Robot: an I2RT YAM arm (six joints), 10 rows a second.
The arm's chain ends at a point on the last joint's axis. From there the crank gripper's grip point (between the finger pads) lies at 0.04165 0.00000 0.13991 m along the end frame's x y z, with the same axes.
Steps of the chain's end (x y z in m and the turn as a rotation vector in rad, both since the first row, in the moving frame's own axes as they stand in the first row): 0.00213, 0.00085, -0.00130, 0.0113, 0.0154, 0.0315; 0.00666, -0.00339, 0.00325, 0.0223, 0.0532, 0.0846; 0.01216, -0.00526, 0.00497, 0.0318, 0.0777, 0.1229; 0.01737, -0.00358, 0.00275, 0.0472, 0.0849, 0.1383; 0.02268, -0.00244, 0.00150, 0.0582, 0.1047, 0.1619; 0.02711, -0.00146, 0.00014, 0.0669, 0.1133, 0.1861
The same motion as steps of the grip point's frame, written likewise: 0.00428, 0.00062, -0.00196, 0.0113, 0.0154, 0.0315; 0.01401, -0.00265, 0.00084, 0.0223, 0.0532, 0.0846; 0.02282, -0.00387, 0.00133, 0.0318, 0.0777, 0.1229; 0.02910, -0.00352, -0.00129, 0.0472, 0.0849, 0.1383; 0.03712, -0.00252, -0.00364, 0.0582, 0.1047, 0.1619; 0.04271, -0.00143, -0.00549, 0.0669, 0.1133, 0.1861
